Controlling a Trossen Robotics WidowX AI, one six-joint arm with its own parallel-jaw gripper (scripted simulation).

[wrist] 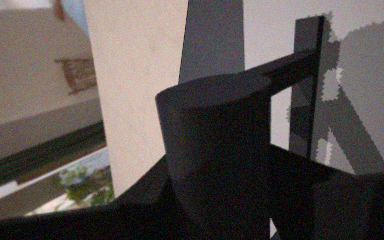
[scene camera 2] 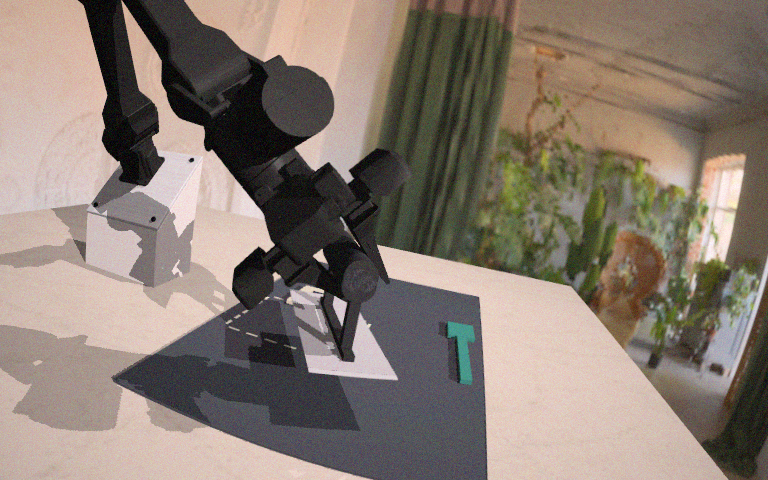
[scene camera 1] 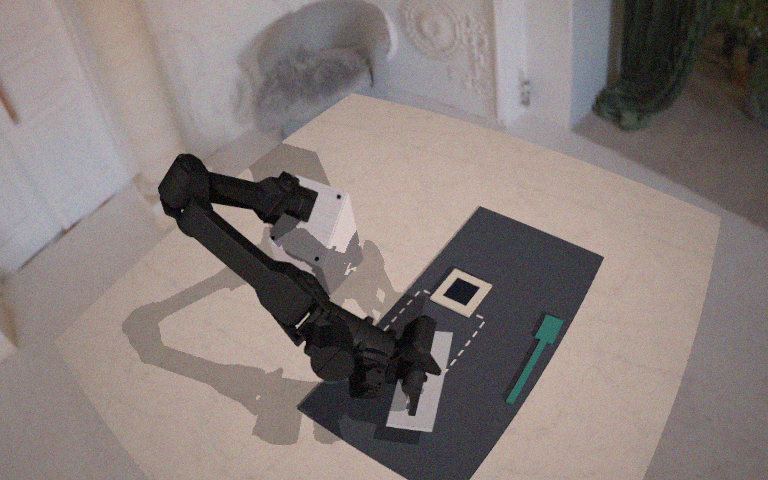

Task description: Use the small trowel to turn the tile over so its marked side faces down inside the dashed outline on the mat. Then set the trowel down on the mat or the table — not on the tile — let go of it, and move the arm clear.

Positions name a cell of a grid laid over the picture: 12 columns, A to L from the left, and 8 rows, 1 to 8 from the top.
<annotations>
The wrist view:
gripper: G5
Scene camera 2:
gripper: F5
green t-shaped tool: H6
dark mat: E7
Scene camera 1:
gripper: G7
tile: H5
green t-shaped tool: I6
dark mat: I5
</annotations>
